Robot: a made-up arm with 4 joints.
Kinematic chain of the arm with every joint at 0, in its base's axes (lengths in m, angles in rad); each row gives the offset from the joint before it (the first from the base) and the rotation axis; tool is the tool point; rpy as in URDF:
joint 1: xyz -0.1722 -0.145 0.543 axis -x
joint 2: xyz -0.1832 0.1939 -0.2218 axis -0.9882 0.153 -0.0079
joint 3: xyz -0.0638 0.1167 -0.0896 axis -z
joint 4: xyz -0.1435 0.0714 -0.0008 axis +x
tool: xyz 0.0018 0.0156 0.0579 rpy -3.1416 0 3.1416
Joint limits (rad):
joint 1: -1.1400..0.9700
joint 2: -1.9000..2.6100
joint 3: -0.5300..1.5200
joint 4: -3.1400..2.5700
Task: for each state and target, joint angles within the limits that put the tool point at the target. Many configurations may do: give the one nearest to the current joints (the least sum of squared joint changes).
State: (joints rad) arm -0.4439 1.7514 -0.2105 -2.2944
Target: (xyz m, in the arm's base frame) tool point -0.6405 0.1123 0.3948
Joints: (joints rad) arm -0.8023 1.9367 -0.4550 -2.0768
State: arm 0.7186 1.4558 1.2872 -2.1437
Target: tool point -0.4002 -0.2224 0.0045
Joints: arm 0.3959 1.3328 1.3002 -2.1256
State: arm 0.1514 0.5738 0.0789 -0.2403
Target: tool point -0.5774 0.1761 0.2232
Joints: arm 0.0568 0.3962 -0.2088 0.1114
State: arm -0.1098 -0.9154 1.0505 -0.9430
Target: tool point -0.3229 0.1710 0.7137
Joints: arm -0.4805 -1.1835 1.4824 -0.9600
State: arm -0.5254 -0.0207 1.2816 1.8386
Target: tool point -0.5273 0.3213 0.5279
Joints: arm -0.4340 -0.4818 0.6013 1.6492
